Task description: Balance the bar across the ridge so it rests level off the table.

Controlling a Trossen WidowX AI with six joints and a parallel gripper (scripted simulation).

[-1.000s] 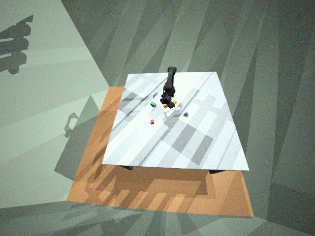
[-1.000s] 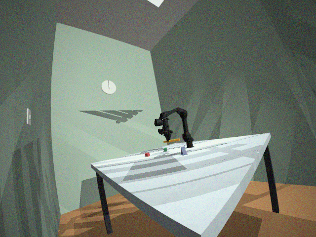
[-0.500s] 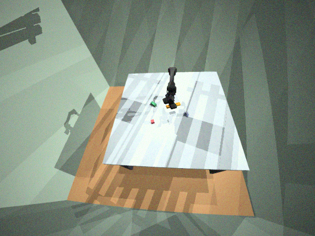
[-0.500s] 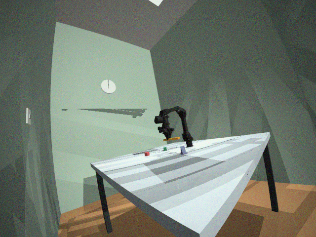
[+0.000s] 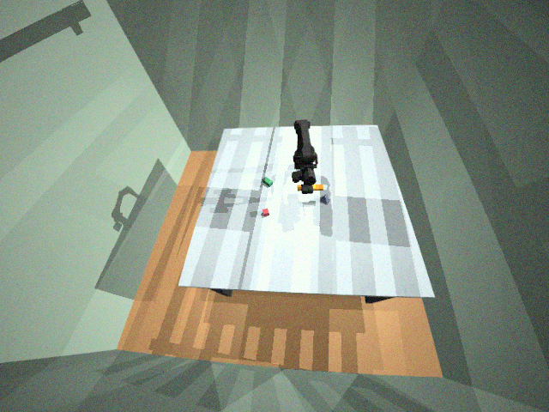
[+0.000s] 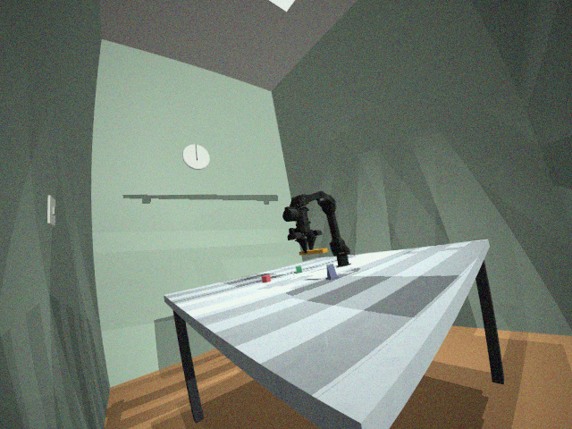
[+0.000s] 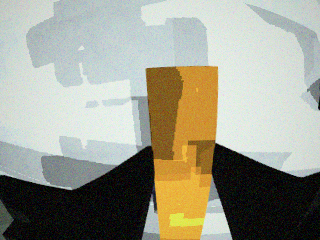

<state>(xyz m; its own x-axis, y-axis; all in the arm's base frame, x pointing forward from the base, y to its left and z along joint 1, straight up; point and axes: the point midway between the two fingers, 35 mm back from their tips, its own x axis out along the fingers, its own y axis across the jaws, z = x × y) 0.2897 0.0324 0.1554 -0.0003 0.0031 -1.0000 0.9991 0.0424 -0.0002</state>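
The orange bar is 30 mm to the left of my gripper tip. Round my gripper tip: green block: 130 mm behind, 250 mm to the right, 100 mm below; then red block: 110 mm ahead, 240 mm to the right, 100 mm below.
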